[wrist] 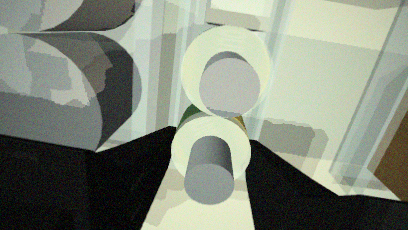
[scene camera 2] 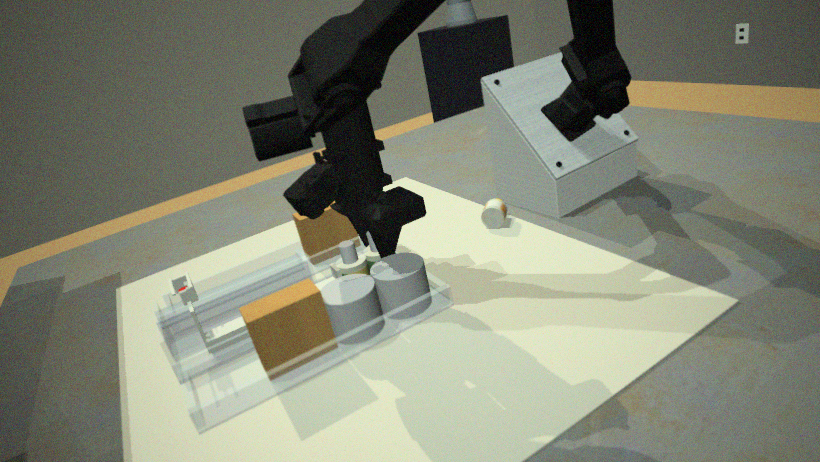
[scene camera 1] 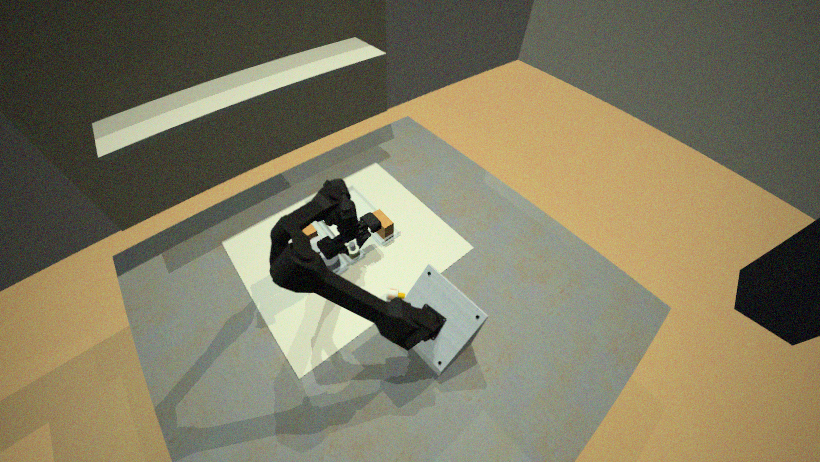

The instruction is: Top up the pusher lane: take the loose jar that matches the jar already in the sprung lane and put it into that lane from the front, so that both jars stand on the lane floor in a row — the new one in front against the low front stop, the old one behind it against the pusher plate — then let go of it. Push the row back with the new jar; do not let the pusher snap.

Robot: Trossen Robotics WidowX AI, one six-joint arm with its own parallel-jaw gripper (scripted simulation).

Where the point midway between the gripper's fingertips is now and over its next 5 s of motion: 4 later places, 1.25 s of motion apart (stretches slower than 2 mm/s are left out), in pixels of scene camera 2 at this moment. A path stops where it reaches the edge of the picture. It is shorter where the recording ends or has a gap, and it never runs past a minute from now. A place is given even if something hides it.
The gripper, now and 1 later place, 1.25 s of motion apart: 381, 257; 386, 241
